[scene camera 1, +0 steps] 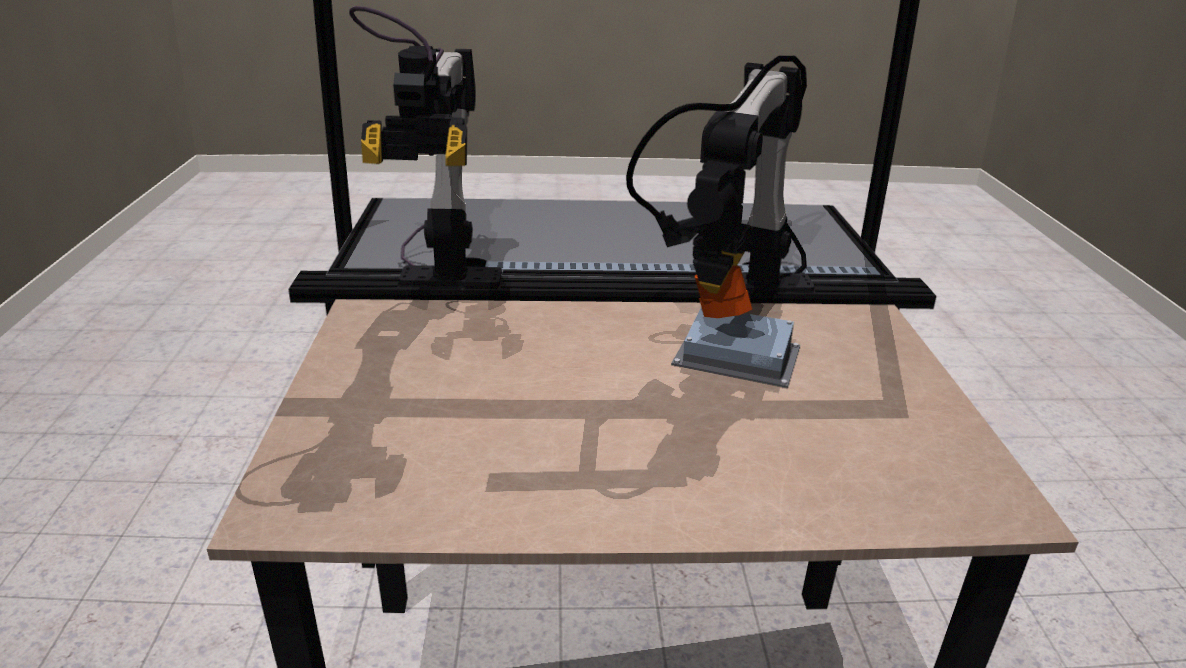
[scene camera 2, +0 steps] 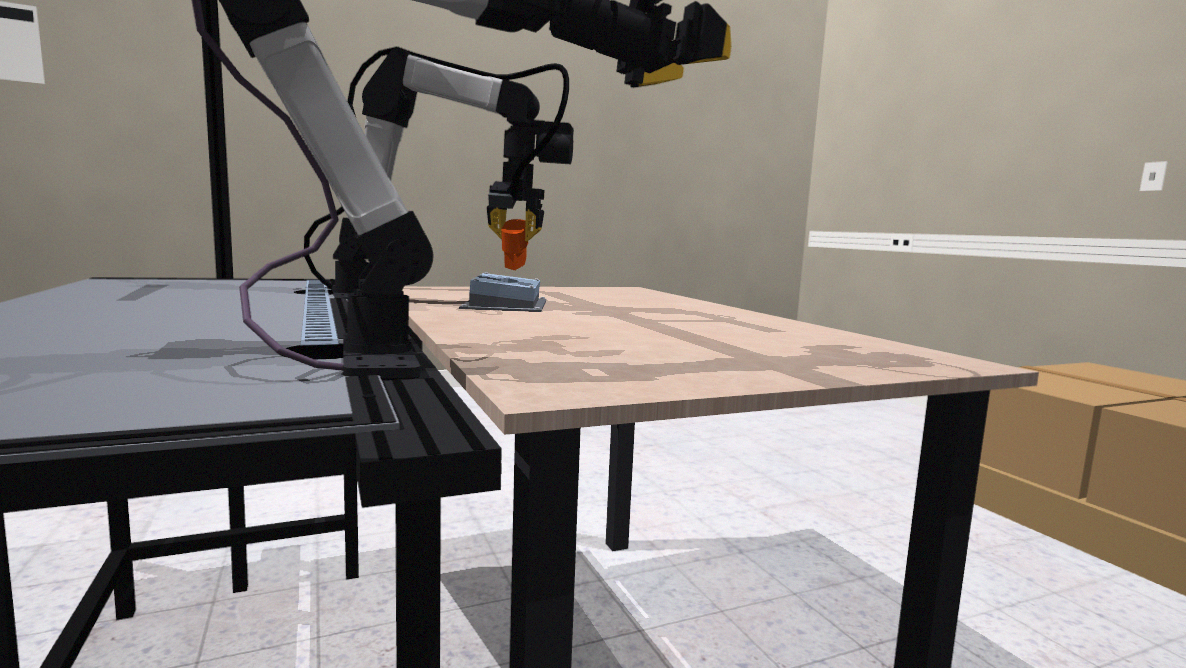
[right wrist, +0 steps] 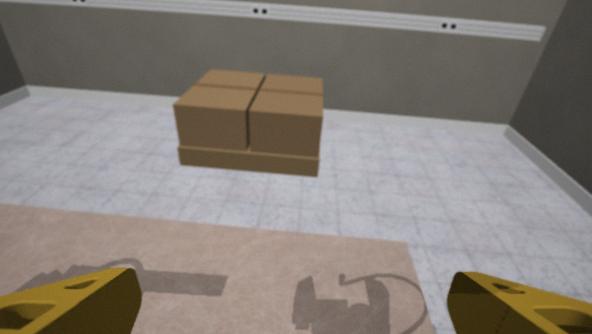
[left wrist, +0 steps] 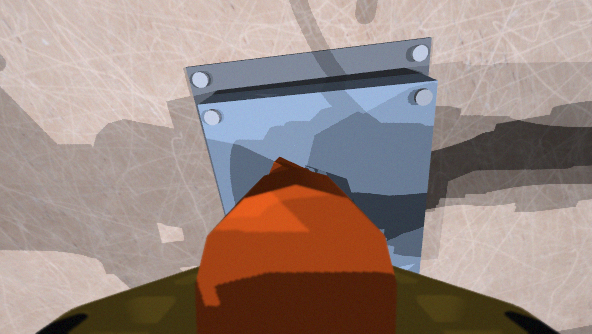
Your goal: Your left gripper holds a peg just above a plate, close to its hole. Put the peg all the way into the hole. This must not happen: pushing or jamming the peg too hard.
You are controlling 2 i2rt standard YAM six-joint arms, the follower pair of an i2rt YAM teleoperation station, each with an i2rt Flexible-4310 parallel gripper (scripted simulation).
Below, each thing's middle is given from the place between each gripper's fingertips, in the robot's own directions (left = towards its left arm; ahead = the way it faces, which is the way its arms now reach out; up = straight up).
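Scene:
My left hand [scene camera 1: 717, 287]: 50 mm to the right of the blue-grey plate [scene camera 1: 747, 339], 110 mm above it. Orange peg [scene camera 1: 732, 299]: from my left hand, 10 mm to the left, 20 mm below. Going by their middles, of the things named here the orange peg is the nearest to my left hand.
My right gripper [scene camera 2: 704, 63]: 480 mm to the right of the orange peg, 90 mm past it, 250 mm above it. Blue-grey plate: from my right hand, 520 mm to the left, 100 mm behind, 340 mm below.

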